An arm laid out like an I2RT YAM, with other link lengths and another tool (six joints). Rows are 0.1 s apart.
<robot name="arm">
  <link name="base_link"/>
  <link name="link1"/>
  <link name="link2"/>
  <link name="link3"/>
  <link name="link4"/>
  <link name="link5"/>
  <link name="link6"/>
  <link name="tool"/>
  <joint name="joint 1" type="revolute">
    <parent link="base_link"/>
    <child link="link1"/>
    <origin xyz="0 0 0.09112" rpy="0 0 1.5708"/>
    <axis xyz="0 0 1"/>
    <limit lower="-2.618" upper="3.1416"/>
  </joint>
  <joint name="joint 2" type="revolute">
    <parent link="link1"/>
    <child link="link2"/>
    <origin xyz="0.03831 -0.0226 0.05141" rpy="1.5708 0 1.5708"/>
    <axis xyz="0 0 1"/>
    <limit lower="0" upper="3.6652"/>
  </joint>
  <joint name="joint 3" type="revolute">
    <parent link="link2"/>
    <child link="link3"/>
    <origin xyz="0.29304 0 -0.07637" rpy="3.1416 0 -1.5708"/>
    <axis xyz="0 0 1"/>
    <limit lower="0" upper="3.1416"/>
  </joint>
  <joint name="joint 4" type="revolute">
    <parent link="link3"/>
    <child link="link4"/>
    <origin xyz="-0.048 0.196 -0.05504" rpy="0 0 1.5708"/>
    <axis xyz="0 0 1"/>
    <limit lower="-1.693" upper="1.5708"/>
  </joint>
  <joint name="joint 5" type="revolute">
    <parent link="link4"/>
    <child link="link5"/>
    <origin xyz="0.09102 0.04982 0.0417" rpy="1.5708 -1.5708 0"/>
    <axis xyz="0 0 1"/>
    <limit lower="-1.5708" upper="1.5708"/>
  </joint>
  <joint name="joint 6" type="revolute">
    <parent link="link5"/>
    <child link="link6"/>
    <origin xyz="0 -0.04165 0.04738" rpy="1.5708 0 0"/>
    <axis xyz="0 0 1"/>
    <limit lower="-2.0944" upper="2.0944"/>
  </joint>
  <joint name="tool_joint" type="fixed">
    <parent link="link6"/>
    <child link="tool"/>
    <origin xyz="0.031 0.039 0.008" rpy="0 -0.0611 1.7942"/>
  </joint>
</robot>
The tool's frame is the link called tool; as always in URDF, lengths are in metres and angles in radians.
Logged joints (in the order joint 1, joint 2, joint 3, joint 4, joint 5, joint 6), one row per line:
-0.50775 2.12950 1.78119 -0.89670 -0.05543 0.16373
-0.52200 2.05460 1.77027 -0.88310 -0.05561 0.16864
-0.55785 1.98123 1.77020 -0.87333 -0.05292 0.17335
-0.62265 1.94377 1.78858 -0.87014 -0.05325 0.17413
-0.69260 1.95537 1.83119 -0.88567 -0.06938 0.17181
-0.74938 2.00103 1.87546 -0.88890 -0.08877 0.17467
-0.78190 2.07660 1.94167 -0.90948 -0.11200 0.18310
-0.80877 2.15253 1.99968 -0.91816 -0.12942 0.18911
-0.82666 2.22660 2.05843 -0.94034 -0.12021 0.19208
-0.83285 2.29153 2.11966 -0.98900 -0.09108 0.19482
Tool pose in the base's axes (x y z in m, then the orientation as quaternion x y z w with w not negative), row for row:
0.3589 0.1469 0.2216 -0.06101 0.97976 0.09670 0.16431
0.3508 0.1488 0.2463 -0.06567 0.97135 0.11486 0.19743
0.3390 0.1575 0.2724 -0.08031 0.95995 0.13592 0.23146
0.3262 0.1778 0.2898 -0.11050 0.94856 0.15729 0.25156
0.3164 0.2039 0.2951 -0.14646 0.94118 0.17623 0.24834
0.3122 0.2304 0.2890 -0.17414 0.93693 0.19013 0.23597
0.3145 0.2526 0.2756 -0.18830 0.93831 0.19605 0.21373
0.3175 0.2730 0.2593 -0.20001 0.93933 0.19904 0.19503
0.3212 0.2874 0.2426 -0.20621 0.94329 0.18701 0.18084
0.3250 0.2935 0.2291 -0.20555 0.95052 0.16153 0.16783
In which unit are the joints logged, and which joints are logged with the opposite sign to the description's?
The joints are logged in radians. Opposite sign: joint 1.
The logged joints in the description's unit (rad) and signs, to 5 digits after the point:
0.50775 2.12950 1.78119 -0.89670 -0.05543 0.16373
0.52200 2.05460 1.77027 -0.88310 -0.05561 0.16864
0.55785 1.98123 1.77020 -0.87333 -0.05292 0.17335
0.62265 1.94377 1.78858 -0.87014 -0.05325 0.17413
0.69260 1.95537 1.83119 -0.88567 -0.06938 0.17181
0.74938 2.00103 1.87546 -0.88890 -0.08877 0.17467
0.78190 2.07660 1.94167 -0.90948 -0.11200 0.18310
0.80877 2.15253 1.99968 -0.91816 -0.12942 0.18911
0.82666 2.22660 2.05843 -0.94034 -0.12021 0.19208
0.83285 2.29153 2.11966 -0.98900 -0.09108 0.19482

